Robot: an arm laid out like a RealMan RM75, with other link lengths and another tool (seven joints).
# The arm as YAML. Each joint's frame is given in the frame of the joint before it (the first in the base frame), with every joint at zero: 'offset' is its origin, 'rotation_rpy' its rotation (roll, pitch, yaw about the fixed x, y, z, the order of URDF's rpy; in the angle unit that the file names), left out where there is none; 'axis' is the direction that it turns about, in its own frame. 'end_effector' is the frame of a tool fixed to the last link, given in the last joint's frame.
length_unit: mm
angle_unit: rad
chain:
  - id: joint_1
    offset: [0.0, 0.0, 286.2]
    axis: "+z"
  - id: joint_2
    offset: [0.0, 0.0, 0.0]
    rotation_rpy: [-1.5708, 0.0, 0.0]
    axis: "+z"
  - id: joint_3
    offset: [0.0, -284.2, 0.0]
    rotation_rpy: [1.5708, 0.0, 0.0]
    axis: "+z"
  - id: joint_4
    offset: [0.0, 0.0, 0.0]
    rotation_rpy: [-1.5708, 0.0, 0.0]
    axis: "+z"
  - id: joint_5
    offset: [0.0, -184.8, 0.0]
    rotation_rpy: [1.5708, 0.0, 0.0]
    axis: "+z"
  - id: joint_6
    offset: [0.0, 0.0, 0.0]
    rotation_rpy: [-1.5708, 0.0, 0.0]
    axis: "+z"
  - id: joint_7
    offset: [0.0, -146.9, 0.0]
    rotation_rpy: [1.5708, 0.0, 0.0]
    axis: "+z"
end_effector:
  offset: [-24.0, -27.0, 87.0]
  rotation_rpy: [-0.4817, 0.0, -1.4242]
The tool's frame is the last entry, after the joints.
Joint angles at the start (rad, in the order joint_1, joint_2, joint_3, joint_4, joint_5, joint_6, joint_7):
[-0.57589 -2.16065 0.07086 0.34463 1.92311 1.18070 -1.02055]
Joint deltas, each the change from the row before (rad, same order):
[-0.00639 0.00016 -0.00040 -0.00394 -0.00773 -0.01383 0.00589]
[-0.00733 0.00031 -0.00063 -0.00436 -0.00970 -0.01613 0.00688]
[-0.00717 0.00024 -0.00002 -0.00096 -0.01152 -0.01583 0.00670]
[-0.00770 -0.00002 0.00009 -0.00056 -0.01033 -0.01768 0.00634]
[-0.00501 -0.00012 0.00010 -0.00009 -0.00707 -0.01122 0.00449]
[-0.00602 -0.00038 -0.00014 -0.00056 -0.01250 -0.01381 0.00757]
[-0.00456 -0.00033 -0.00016 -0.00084 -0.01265 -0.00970 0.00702]
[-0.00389 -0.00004 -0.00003 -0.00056 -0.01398 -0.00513 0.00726]
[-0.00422 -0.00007 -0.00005 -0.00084 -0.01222 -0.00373 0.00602]
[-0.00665 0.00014 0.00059 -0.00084 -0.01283 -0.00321 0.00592]
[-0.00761 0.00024 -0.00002 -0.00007 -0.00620 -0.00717 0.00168]
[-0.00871 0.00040 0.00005 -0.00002 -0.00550 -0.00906 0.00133]
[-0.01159 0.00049 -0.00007 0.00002 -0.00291 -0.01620 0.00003]
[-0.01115 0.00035 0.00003 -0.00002 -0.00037 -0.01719 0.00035]
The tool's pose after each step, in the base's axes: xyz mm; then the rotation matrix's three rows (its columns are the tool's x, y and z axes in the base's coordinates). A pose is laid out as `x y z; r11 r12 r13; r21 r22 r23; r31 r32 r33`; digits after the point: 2 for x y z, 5 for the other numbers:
-322.45 438.74 -30.56; -0.71520 0.46863 0.51854; 0.47066 -0.22555 0.85300; 0.51670 0.85411 -0.05925
-322.61 442.15 -29.64; -0.71625 0.47386 0.51230; 0.46149 -0.22903 0.85707; 0.52346 0.85030 -0.05464
-323.04 445.90 -27.60; -0.71639 0.48042 0.50595; 0.45081 -0.23474 0.86120; 0.53250 0.84504 -0.04841
-323.63 449.68 -25.82; -0.71621 0.48822 0.49868; 0.43991 -0.23889 0.86569; 0.54177 0.83939 -0.04367
-323.93 452.13 -24.57; -0.71585 0.49328 0.49420; 0.43280 -0.24195 0.86841; 0.54794 0.83555 -0.04029
-324.27 455.34 -22.54; -0.71616 0.49868 0.48830; 0.42197 -0.24791 0.87206; 0.55593 0.83058 -0.03288
-324.30 457.95 -20.57; -0.71705 0.50148 0.48411; 0.41258 -0.25443 0.87467; 0.56180 0.82691 -0.02446
-323.64 460.43 -18.14; -0.71768 0.50185 0.48279; 0.40478 -0.26350 0.87563; 0.56664 0.82385 -0.01403
-322.48 462.78 -16.14; -0.71827 0.50105 0.48275; 0.39903 -0.27174 0.87575; 0.56997 0.82165 -0.00475
-320.05 465.94 -14.03; -0.71779 0.49925 0.48531; 0.39534 -0.28153 0.87433; 0.57313 0.81945 0.00470
-318.25 468.96 -12.85; -0.71738 0.49983 0.48533; 0.39243 -0.28569 0.87429; 0.57565 0.81765 0.00880
-316.38 472.30 -11.73; -0.71664 0.50135 0.48485; 0.38942 -0.28909 0.87452; 0.57860 0.81552 0.01194
-314.84 476.40 -11.05; -0.71552 0.50640 0.48123; 0.38504 -0.28890 0.87651; 0.58290 0.81246 0.01173
-313.65 480.13 -10.89; -0.71336 0.51328 0.47714; 0.38143 -0.28680 0.87878; 0.58791 0.80888 0.00881

